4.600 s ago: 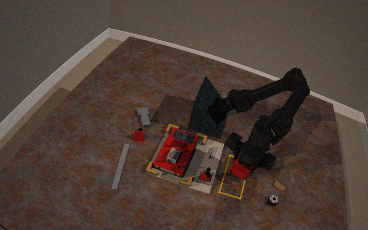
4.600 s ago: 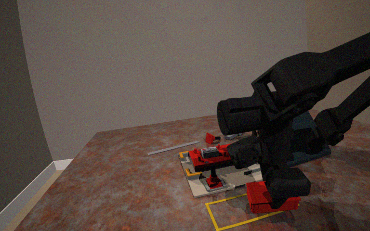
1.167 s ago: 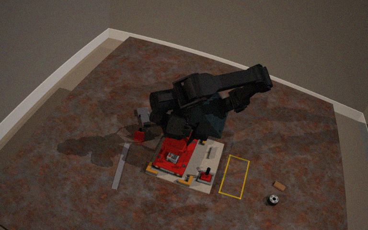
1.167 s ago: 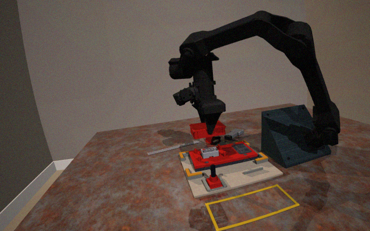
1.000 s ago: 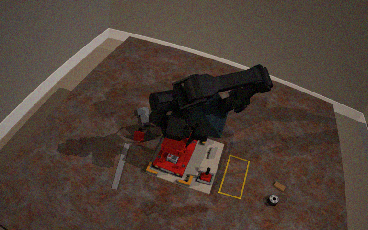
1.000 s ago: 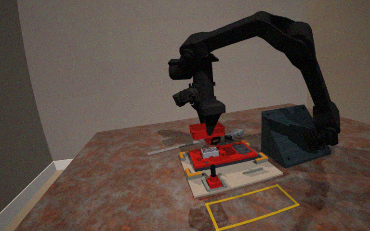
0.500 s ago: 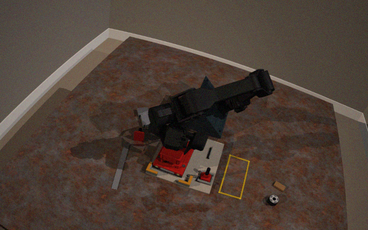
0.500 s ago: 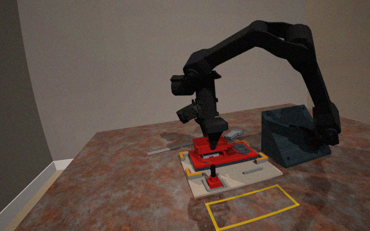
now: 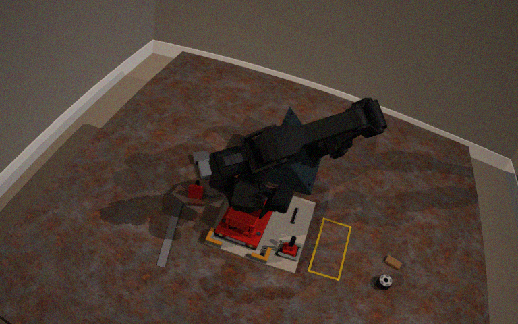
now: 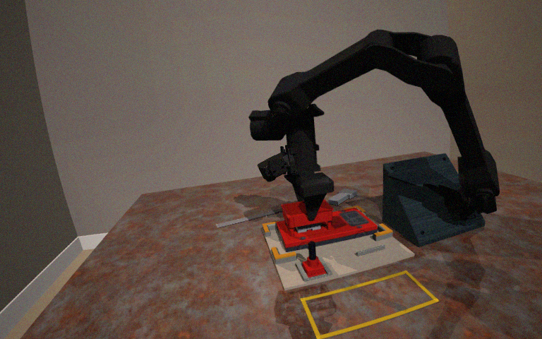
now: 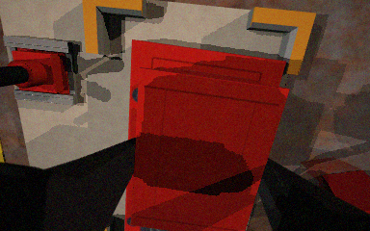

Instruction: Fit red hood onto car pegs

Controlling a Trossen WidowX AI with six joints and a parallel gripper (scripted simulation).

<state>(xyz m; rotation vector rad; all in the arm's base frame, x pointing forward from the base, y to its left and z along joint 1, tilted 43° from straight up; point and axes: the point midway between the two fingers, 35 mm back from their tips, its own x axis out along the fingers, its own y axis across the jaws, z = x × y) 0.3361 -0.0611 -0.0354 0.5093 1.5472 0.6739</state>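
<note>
Now: gripper tip 3 cm above the grey engine block and 1 cm to the right of it. From my gripper tip the other things lie so: red hood (1 cm above); baseplate (5 cm below, 3 cm to the left, 3 cm behind); grey strip (15 cm to the right, 11 cm ahead, 6 cm below).
</note>
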